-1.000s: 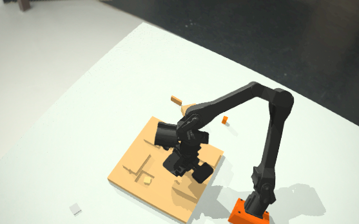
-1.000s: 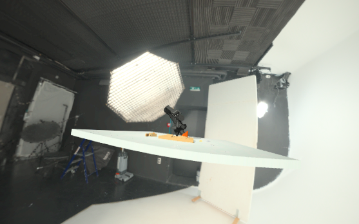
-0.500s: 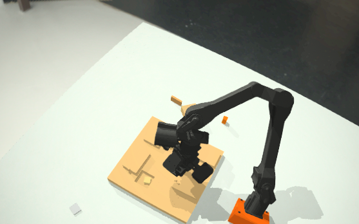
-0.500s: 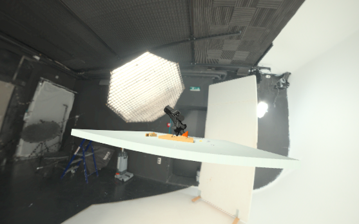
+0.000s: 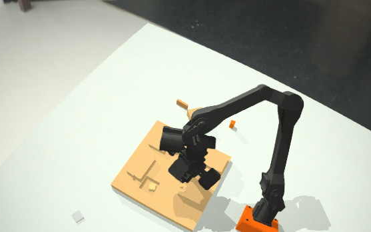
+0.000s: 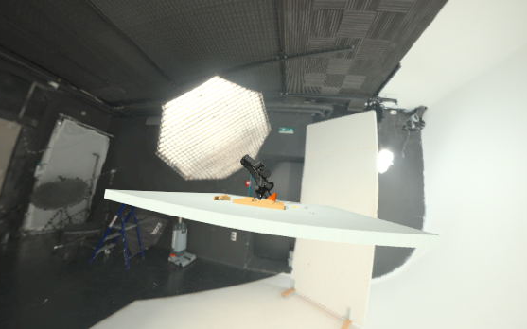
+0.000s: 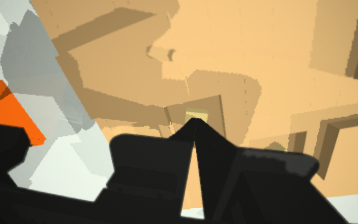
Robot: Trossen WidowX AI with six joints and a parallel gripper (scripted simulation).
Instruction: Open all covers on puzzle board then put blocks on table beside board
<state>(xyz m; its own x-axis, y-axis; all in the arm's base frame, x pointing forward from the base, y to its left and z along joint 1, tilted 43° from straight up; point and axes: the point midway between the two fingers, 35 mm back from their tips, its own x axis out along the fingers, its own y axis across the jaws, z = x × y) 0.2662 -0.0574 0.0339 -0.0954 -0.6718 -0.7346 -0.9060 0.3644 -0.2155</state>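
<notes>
Now: gripper tip 4 cm short of the tan puzzle board and 1 cm to the left of it. From my gripper tip the other things lie so: orange block 26 cm to the right, 7 cm behind, 1 cm below; then tan bar 26 cm to the right, 13 cm ahead, 1 cm below; then tan box 23 cm to the right, 6 cm ahead, 1 cm below.
</notes>
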